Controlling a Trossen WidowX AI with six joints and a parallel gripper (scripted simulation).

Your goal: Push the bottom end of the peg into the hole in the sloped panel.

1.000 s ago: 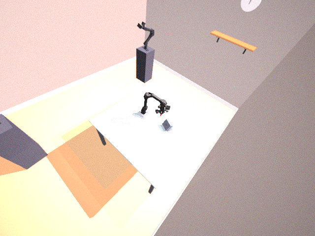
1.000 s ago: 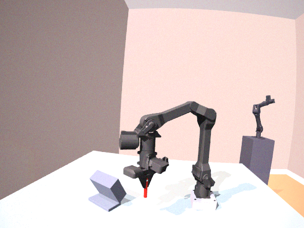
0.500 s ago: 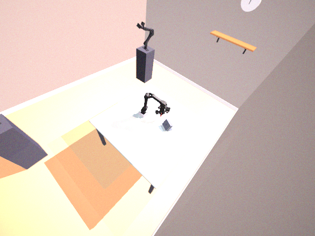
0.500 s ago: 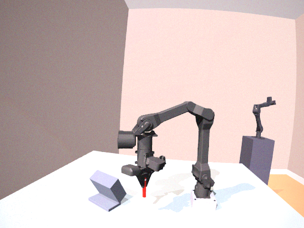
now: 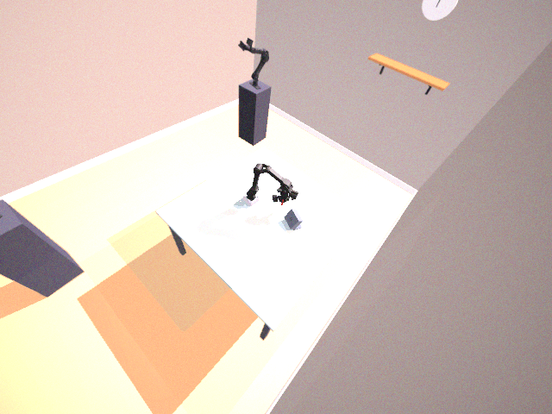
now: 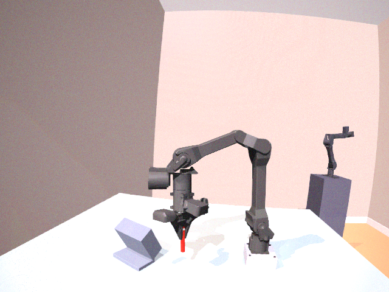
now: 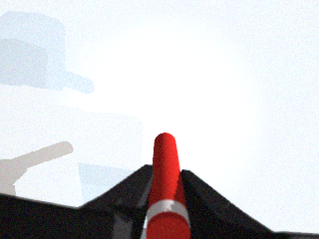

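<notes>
Right now my gripper tip is 160 mm short of the sloped panel, 50 mm to the left of it and 40 mm above it. The rest, counted from my gripper tip: round red peg (20 mm above).
</notes>
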